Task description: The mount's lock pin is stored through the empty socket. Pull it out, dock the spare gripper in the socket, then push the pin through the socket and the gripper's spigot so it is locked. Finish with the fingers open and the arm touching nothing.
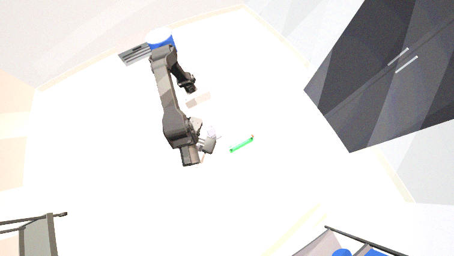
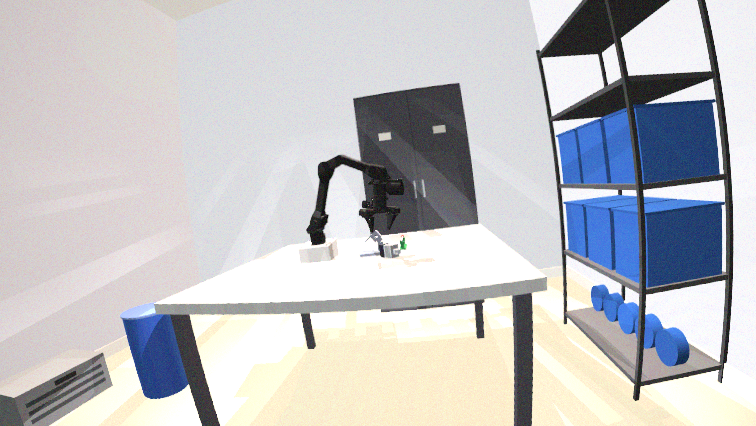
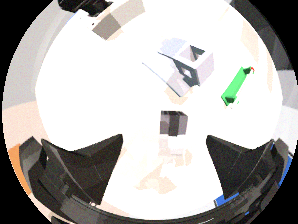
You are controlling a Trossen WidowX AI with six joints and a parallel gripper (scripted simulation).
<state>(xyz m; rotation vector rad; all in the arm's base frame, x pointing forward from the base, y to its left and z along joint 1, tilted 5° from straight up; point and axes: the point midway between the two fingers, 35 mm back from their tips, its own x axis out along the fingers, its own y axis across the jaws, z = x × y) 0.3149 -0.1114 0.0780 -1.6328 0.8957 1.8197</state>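
Now: gripper tip 90 mm above the spare gripper, 40 mm short of it and 20 mm to the left of it. Round my gripper tip: mount 90 mm to the left, 60 mm below, 40 mm behind; then translucent green bar 200 mm to the left, 90 mm below, 90 mm ahead.
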